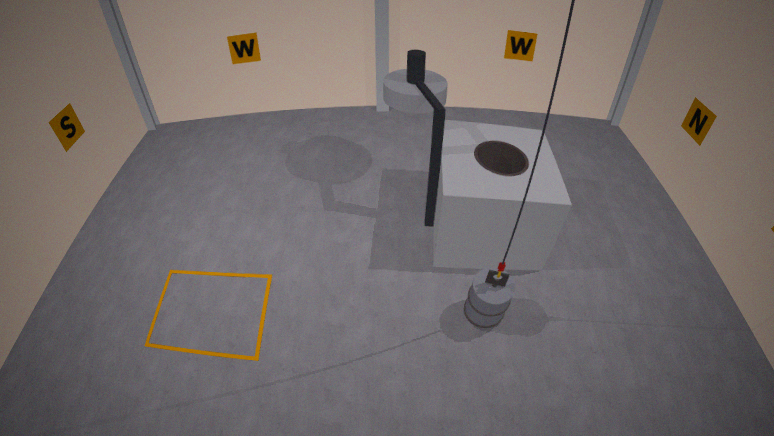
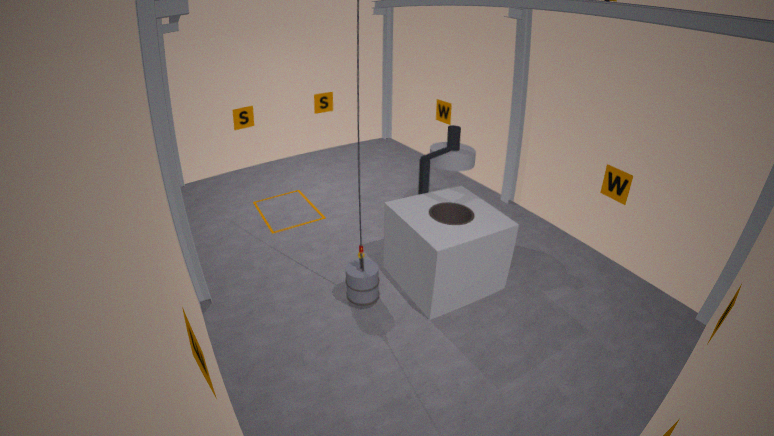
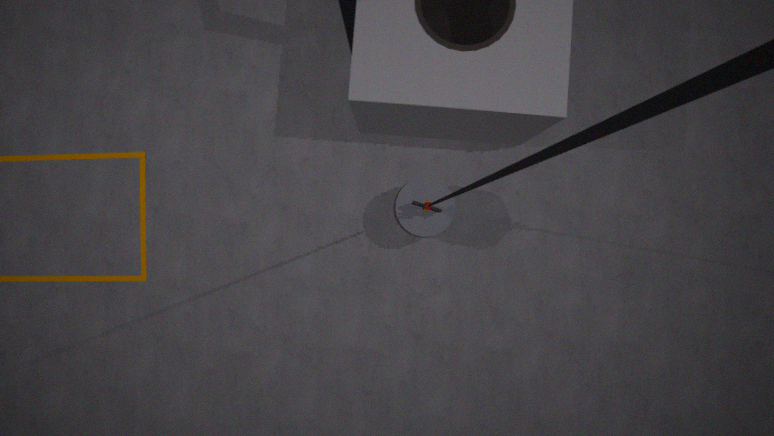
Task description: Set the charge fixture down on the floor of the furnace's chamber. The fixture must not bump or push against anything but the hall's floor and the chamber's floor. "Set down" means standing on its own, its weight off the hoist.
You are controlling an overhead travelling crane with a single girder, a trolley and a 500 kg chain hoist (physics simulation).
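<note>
The charge fixture is a grey drum with darker bands and a dark lug plate on top. It hangs upright, a little above the floor, by its shadows. My gripper, the red and yellow hook, is in the lug at the end of the chain. The furnace is a white block beside the fixture, with floor between them. Its round opening is uncovered on top. The chamber's floor is too dark to make out.
A round grey lid hangs from a black post and arm, swung off the opening to the furnace's south-west side. An orange marked rectangle lies on the floor to the south.
</note>
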